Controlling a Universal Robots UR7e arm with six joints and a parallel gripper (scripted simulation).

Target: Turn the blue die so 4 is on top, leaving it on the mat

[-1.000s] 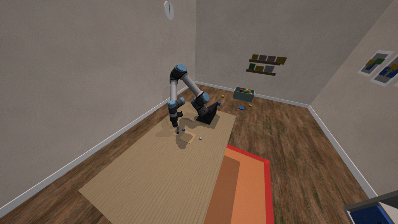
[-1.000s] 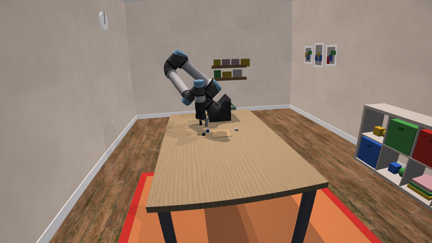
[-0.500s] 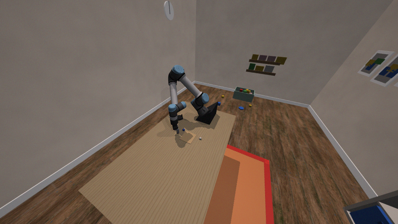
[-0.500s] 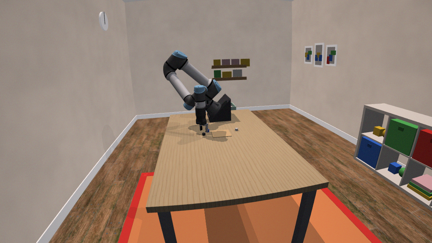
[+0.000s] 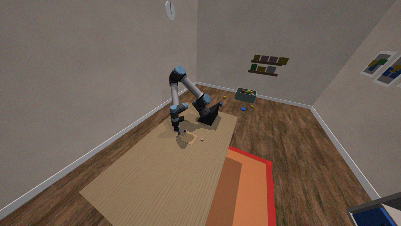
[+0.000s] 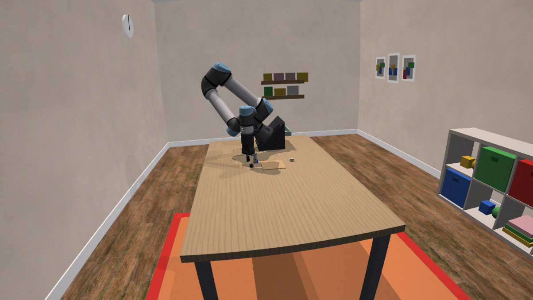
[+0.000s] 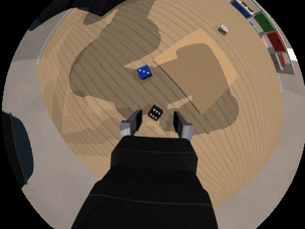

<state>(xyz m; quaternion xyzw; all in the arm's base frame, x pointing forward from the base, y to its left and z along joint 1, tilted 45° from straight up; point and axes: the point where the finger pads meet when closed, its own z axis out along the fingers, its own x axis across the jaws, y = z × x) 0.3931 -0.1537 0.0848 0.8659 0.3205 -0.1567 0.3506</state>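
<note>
My gripper is now 4 cm above the black die. The rest, counted from my hand: tan mat (13 cm to the left, 5 cm below); blue die (7 cm behind, 4 cm to the left, 4 cm below); white die (3 cm behind, 26 cm to the left, 4 cm below).
</note>
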